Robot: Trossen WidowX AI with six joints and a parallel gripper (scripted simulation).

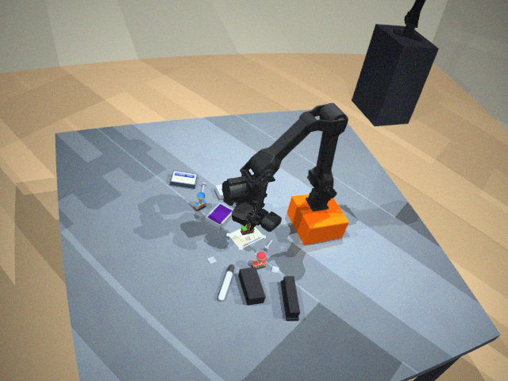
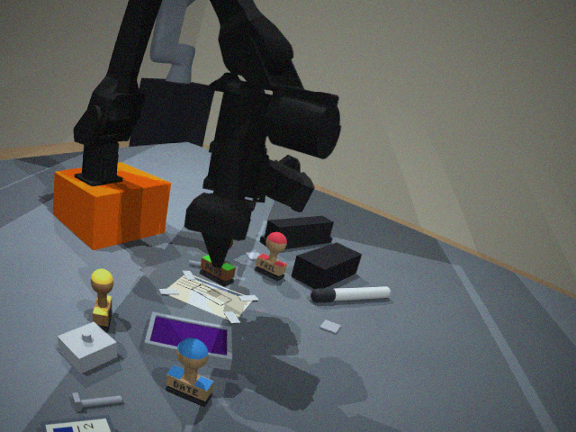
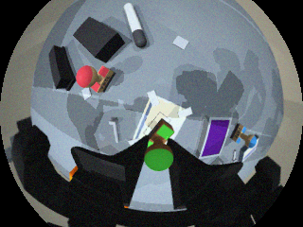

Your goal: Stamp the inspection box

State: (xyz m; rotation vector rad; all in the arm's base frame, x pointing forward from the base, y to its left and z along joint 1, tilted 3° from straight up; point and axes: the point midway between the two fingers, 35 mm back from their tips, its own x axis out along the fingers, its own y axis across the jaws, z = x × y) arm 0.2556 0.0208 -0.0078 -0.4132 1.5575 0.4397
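The card lies 5 cm below my gripper tip and 1 cm to the right of it. The rest, counted from my gripper tip: red stamp (12 cm to the left, 3 cm below); green stamp (right at my gripper tip); purple ink pad (11 cm to the right, 5 cm ahead, 4 cm below).
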